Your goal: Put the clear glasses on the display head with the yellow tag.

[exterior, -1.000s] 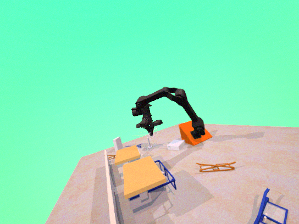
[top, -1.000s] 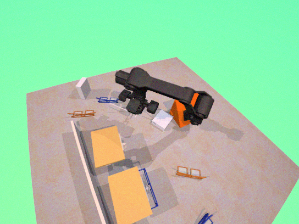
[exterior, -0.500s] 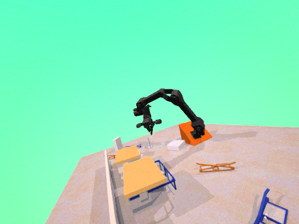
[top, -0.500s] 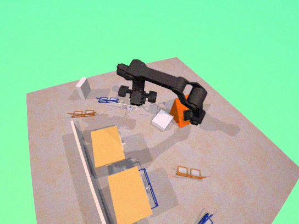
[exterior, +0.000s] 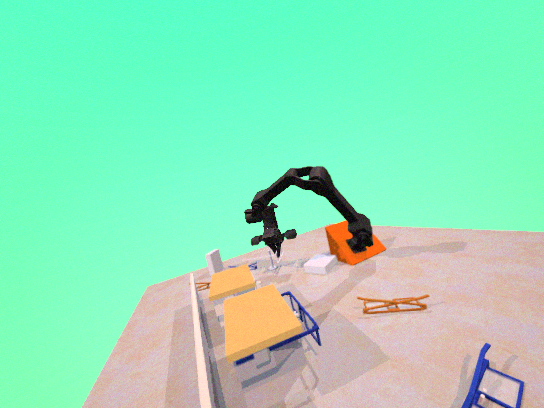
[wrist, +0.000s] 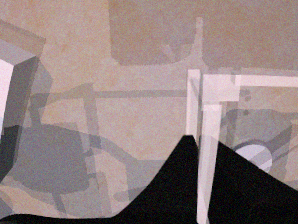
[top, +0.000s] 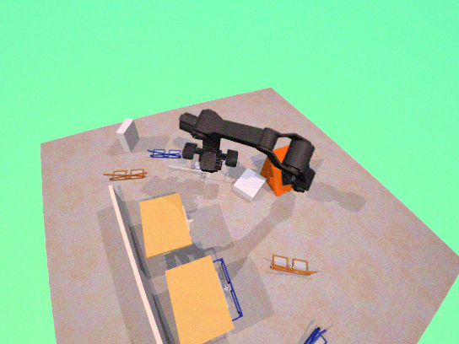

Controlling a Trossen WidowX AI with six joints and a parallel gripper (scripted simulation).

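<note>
Now: gripper tip 8 cm to the left of the white peg, 4 cm above it and 2 cm short of it. From my gripper tip the other things lie so: long white rail (30 cm ahead, 29 cm to the left, 1 cm below).
</note>
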